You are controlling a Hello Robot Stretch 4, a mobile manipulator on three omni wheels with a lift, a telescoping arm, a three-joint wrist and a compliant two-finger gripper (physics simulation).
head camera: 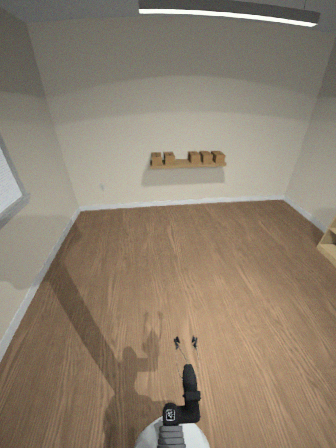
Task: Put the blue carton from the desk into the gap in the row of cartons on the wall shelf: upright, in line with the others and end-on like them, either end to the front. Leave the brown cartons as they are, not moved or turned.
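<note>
The wall shelf (pixel 181 165) hangs on the far wall, above the floor. Brown cartons stand on it in a row: a left carton (pixel 156 159) and one beside it (pixel 169 158), then a gap, then three more cartons (pixel 194 157) (pixel 206 157) (pixel 218 157) at the right. My gripper (pixel 186 342) is open, with its two fingertips apart and wood floor showing between them. It is far from the shelf, low in the view. The blue carton and the desk do not show in this view.
A light wooden shelf unit (pixel 327 249) stands partly in view at the right edge. A window (pixel 9 185) is in the left wall. A ceiling lamp (pixel 227 15) hangs at the top. My arm's shadow falls on the wood floor (pixel 225 280) at the left.
</note>
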